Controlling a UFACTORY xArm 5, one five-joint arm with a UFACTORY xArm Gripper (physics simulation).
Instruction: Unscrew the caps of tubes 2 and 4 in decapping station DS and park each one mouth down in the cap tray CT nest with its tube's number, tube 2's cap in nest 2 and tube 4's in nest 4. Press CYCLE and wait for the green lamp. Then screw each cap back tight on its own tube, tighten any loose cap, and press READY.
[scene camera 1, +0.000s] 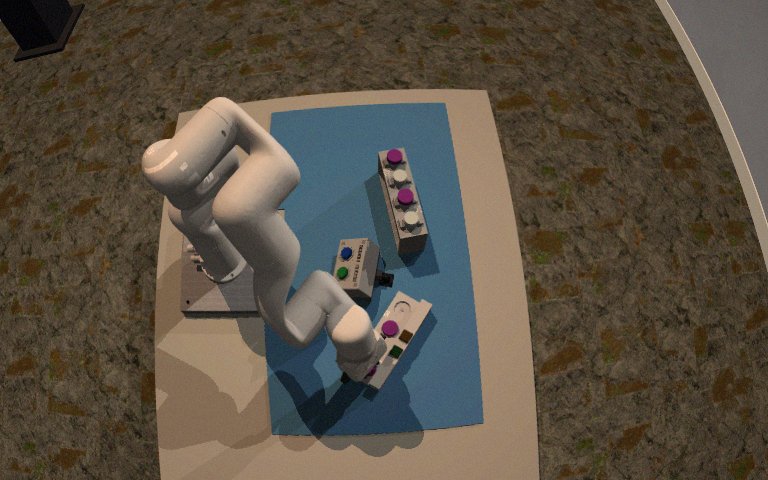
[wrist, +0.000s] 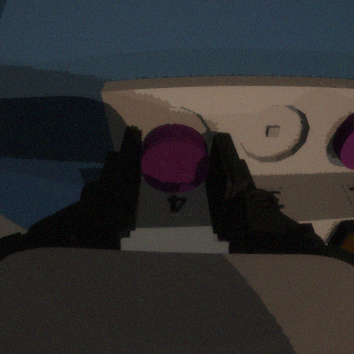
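Seen in the pictures: gripper, between the fingertips: (scene camera 1: 367, 367) (wrist: 175, 154); arm's base, origin of its link: (scene camera 1: 223, 257).
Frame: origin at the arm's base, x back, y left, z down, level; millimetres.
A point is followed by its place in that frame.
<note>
My gripper (scene camera 1: 369, 371) @[z -1, x -336, y -255 mm] (wrist: 175, 154) @[z -1, x -336, y -255 mm] is shut on a magenta cap (wrist: 175, 166) @[z -7, x -338, y -256 mm] at the nest 4 end of the cap tray (scene camera 1: 418, 311) @[z -27, x -448, y -137 mm] (wrist: 225, 100) @[z 7, x -328, y -221 mm]. The printed 4 shows just below the cap in the wrist view; part of a nest ring shows behind it. Whether the cap touches the nest is hard to tell. Nest 3 (wrist: 272, 131) @[z 10, x -360, y -209 mm] is empty. Another magenta cap (scene camera 1: 389, 328) @[z -2, x -387, y -167 mm] (wrist: 346, 147) @[z -2, x -382, y -177 mm] sits in nest 2. In decapping station DS (scene camera 1: 412, 243) @[z -36, x -440, y 15 mm], two magenta tops (scene camera 1: 394, 156) @[z -103, x -405, y 196 mm] (scene camera 1: 404, 196) @[z -103, x -423, y 95 mm] alternate with two whitish tops (scene camera 1: 399, 177) @[z -101, x -414, y 143 mm] (scene camera 1: 411, 221) @[z -100, x -435, y 38 mm]; its numbers are unreadable.
A control box (scene camera 1: 365, 271) @[z -54, x -338, y -54 mm] with a blue button (scene camera 1: 346, 253) @[z -52, x -298, y -12 mm] and a green button (scene camera 1: 342, 272) @[z -53, x -290, y -55 mm] stands between the station and the tray. A small black part (scene camera 1: 386, 278) @[z -2, x -383, y -52 mm] sticks out beside it. Dark orange (scene camera 1: 406, 336) @[z -35, x -420, y -193 mm] and green (scene camera 1: 395, 352) @[z -36, x -396, y -228 mm] squares are on the tray.
</note>
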